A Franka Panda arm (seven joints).
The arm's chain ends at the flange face. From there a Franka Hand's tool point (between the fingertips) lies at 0.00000 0.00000 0.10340 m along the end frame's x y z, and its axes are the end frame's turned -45 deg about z.
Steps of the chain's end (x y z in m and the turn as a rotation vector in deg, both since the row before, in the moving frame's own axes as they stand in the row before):
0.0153, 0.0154, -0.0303, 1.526, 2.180, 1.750
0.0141, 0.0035, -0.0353, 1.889, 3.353, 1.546
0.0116, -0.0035, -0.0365, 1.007, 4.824, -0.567
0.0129, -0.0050, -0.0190, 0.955, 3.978, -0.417
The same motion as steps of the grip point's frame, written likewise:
0.0046, 0.0226, -0.0304, -0.462, 2.621, 1.750
0.0142, 0.0144, -0.0355, -1.035, 3.707, 1.546
0.0181, 0.0106, -0.0369, -2.699, 4.123, -0.567
0.0190, 0.0094, -0.0193, -2.138, 3.488, -0.417

